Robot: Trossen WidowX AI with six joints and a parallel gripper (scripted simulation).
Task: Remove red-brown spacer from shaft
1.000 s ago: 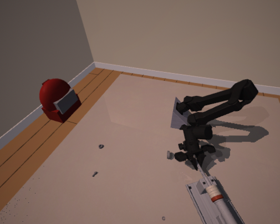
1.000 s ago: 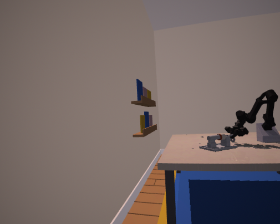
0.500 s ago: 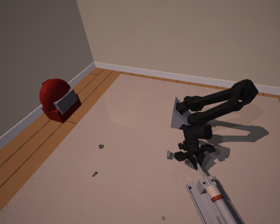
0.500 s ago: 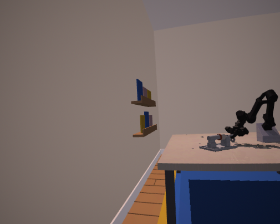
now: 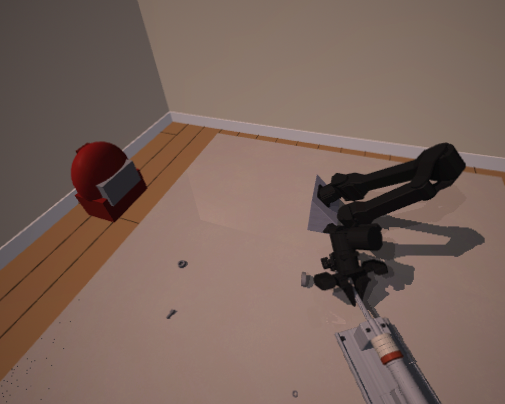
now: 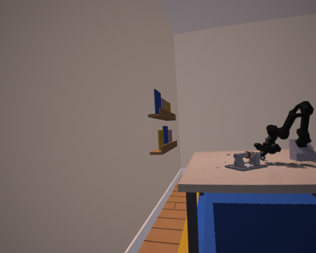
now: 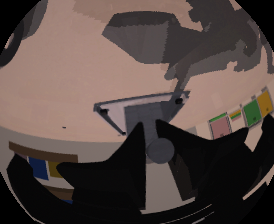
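Now: gripper tip 60 mm short of the thin grey shaft, 40 mm to the right of it and 30 mm below it. Also, from my gripper tip: grey cylinder (150 mm to the right, 60 mm behind, 30 mm below); red-brown spacer (120 mm ahead, 70 mm to the left, 20 mm above); cream spacer (90 mm ahead, 50 mm to the left, 20 mm above).
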